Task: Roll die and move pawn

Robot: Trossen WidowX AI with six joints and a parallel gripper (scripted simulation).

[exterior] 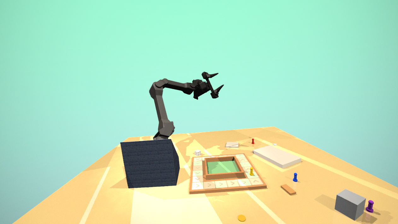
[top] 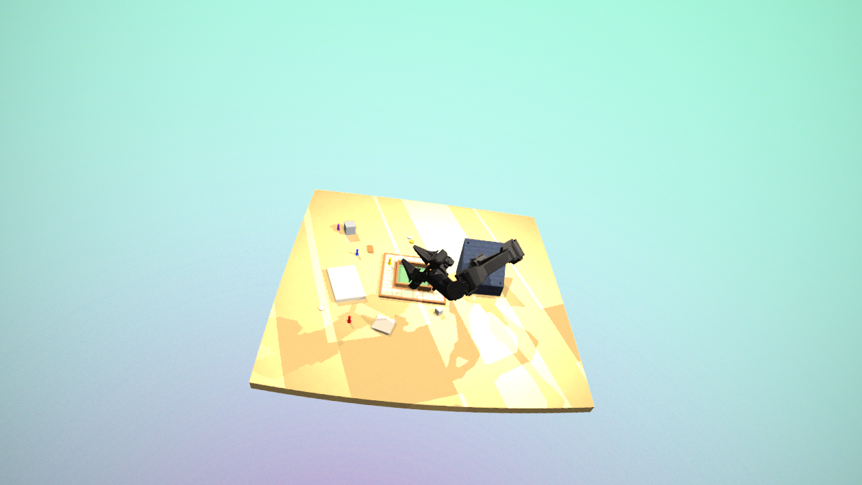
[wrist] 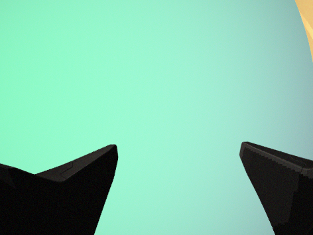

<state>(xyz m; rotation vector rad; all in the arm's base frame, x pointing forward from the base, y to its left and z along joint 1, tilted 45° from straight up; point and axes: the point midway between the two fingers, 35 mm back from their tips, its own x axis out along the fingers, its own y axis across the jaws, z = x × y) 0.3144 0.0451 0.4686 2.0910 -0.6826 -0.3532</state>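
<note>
The white die lies 420 mm below my gripper tip, 180 mm behind it and 150 mm to the right of it. Also, from my gripper tip: white slab (420 mm below, 260 mm to the right, 220 mm ahead); then green dice tray (420 mm below, 350 mm to the right, 80 mm behind); then red pawn (420 mm below, 180 mm ahead, 50 mm to the right).
</note>
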